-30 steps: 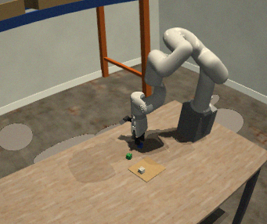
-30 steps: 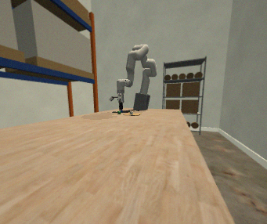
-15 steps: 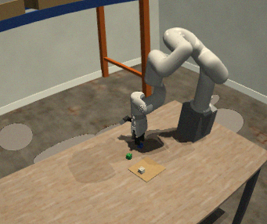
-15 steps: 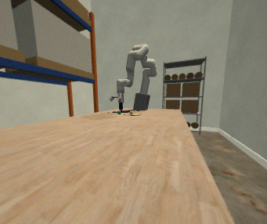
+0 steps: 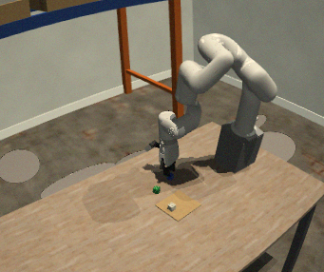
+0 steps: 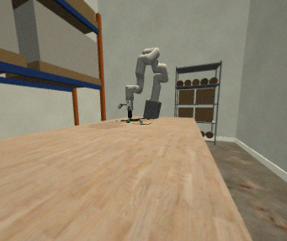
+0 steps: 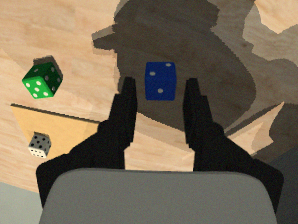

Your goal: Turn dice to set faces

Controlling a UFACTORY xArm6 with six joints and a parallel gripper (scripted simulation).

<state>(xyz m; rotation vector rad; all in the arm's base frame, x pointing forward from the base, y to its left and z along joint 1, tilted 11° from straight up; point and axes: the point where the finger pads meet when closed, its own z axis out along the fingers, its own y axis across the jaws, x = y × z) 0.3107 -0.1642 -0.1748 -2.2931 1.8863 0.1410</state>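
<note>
Right now my hand is 4 cm above the blue die. The rest, counted from my hand: green die 11 cm ahead, 2 cm to the left, 4 cm below; tan mat 11 cm ahead, 16 cm to the left, 5 cm below; white die 15 cm ahead, 15 cm to the left, 3 cm below.
</note>
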